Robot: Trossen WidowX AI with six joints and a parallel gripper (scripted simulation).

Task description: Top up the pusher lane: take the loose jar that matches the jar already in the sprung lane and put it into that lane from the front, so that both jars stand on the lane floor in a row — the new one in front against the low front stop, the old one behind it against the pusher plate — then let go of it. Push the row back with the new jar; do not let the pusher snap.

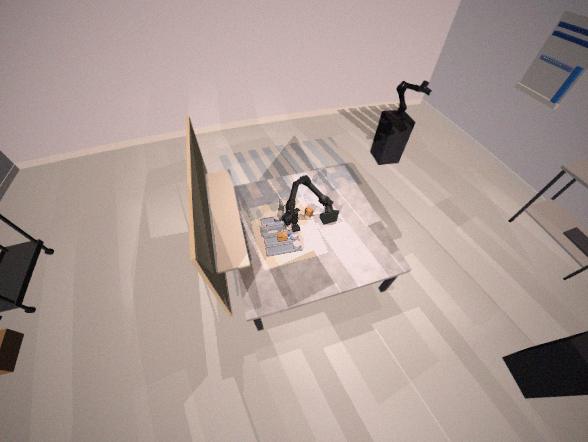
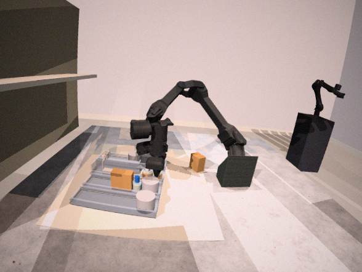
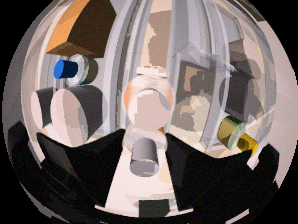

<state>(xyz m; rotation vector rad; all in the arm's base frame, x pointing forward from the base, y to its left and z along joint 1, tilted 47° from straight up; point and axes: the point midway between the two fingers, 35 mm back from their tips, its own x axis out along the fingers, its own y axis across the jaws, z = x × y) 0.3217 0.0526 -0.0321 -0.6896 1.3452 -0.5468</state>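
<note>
The orange box is 110 mm ahead of my gripper tip, 80 mm to the left of it and 10 mm above it.
</note>
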